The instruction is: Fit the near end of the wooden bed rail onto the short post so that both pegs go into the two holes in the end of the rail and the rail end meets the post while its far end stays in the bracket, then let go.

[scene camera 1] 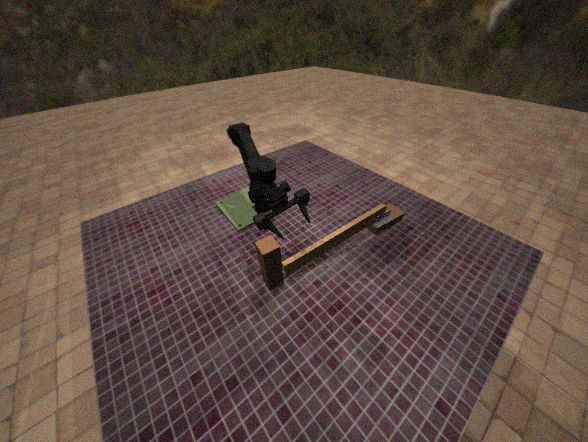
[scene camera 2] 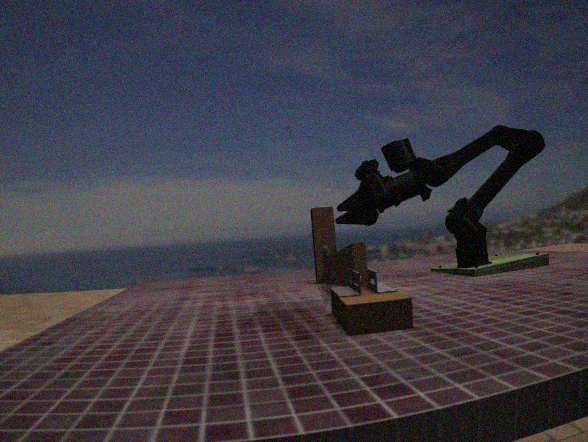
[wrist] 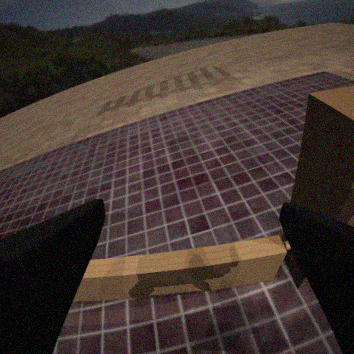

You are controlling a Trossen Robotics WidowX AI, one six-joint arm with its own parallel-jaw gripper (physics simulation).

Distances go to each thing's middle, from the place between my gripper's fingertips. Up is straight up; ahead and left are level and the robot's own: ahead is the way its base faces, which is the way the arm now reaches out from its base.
Scene:
Now: the wooden bed rail (scene camera 1: 315,250) 160 mm to the left of my hand, 100 mm below it and 20 mm ahead of it. Also, from my hand: short post (scene camera 2: 322,219) 110 mm to the right, 60 mm below, 20 mm ahead; grey bracket (scene camera 2: 352,289) 370 mm to the left, 110 mm below, 20 mm ahead.

